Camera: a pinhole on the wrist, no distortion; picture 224 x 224 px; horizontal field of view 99.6 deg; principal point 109.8 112.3 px. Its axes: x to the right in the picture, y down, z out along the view. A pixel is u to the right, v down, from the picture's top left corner.
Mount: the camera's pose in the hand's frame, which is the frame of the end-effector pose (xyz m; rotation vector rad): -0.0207 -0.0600 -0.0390 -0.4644 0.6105 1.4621
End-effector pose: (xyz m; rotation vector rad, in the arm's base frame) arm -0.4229 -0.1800 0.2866 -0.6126 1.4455 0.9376
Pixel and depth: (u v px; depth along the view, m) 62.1 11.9 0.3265
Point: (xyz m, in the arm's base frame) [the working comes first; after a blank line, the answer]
In the camera's frame: -0.1645 -0.3463 0.3265

-0.3013 0.1187 -0.0406
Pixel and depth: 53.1 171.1 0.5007
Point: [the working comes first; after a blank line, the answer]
In the camera's frame: -0.3000 0.3111 0.5007

-0.1232 0.2644 0.6136
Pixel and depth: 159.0 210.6 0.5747
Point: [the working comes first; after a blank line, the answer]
In the camera's frame: 0.2987 0.5969 0.5747

-0.6955 0.2457 0.9566
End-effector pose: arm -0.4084 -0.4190 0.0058 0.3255 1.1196 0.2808
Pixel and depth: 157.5 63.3 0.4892
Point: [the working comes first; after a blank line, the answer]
In the camera's frame: 0.2465 -0.2533 0.4892

-0.1711 0.0579 0.0022
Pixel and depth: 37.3 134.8 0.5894
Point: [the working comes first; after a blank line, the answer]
In the camera's frame: -0.4515 0.1401 0.5894

0.1978 -0.5619 0.3652
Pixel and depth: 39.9 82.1 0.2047
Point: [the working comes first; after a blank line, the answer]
In the camera's frame: -0.1512 -0.0653 0.2047

-0.1885 -0.4655 0.0162
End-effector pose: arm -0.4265 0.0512 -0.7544 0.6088 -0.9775 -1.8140
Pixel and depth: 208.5 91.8 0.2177
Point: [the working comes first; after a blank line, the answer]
In the camera's frame: 0.2270 -0.0472 0.2177

-0.3052 -0.0570 -0.5575
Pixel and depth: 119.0 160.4 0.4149
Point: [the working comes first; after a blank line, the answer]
In the camera's frame: 0.0403 0.2109 0.4149

-0.4225 0.2622 -0.4006
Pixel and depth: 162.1 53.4 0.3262
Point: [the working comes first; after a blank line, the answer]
In the camera's frame: 0.1803 -0.2030 0.3262

-0.4401 -0.1759 -0.4807
